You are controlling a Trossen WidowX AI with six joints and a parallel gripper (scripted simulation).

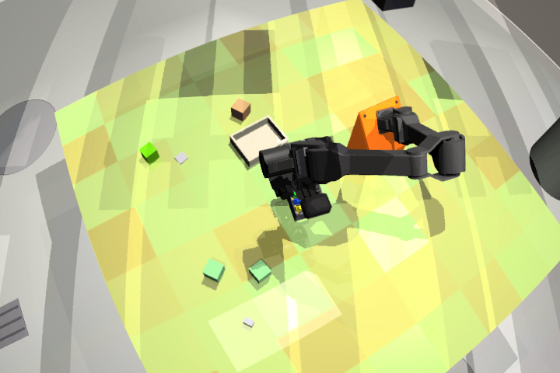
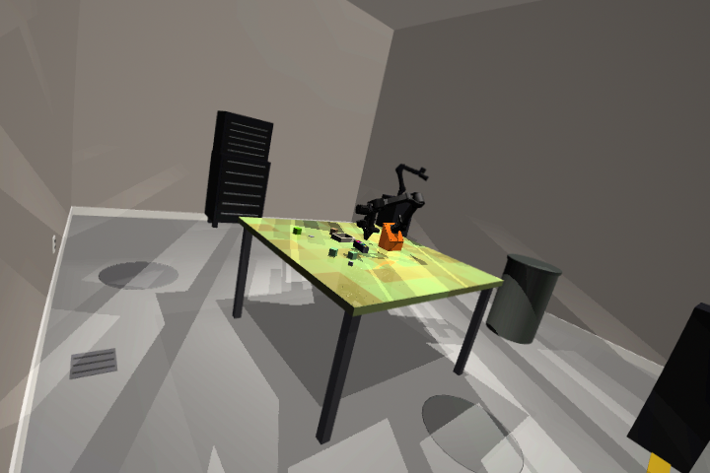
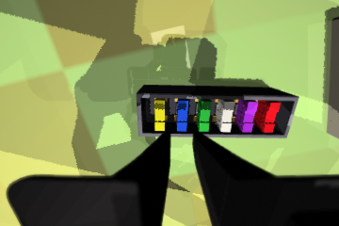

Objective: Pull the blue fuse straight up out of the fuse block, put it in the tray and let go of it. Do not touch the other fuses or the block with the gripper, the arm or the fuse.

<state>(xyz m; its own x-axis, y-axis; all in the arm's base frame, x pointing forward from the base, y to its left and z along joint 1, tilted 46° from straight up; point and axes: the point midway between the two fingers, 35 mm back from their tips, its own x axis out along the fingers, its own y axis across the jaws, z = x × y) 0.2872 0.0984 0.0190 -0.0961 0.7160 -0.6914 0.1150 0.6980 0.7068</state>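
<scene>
Right now the blue fuse is 50 mm below my gripper tip. Round my gripper tip: red fuse: 10 mm behind, 80 mm to the right, 50 mm below; yellow fuse: 20 mm to the left, 50 mm below; green fuse: 20 mm to the right, 50 mm below.
</scene>
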